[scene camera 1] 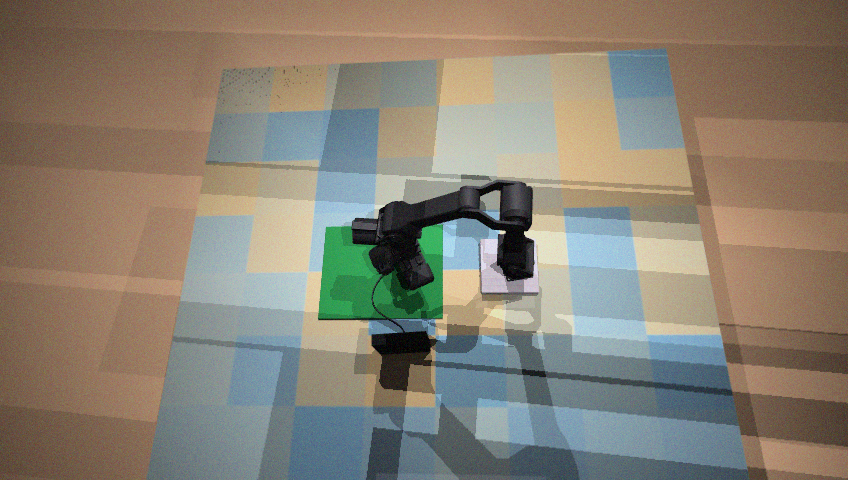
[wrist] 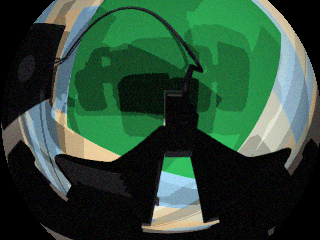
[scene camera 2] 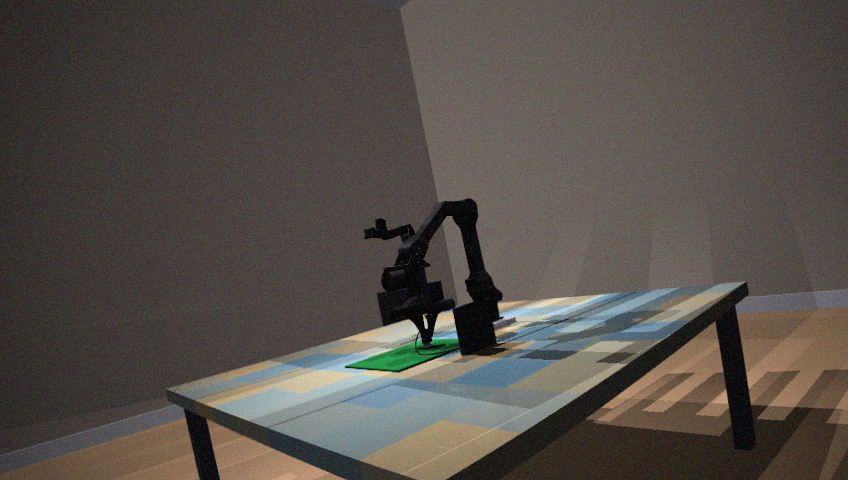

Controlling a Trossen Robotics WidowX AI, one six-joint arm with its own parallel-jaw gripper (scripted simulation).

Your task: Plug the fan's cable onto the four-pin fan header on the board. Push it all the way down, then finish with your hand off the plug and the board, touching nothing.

Note:
In view: my gripper (scene camera 1: 410, 261), a dark fan plug (wrist: 180, 128) and a black fan (scene camera 2: 474, 323).
My gripper shows as well in the wrist view (wrist: 176, 130) and in scene camera 2 (scene camera 2: 428, 337). The black fan also shows in scene camera 1 (scene camera 1: 407, 342).

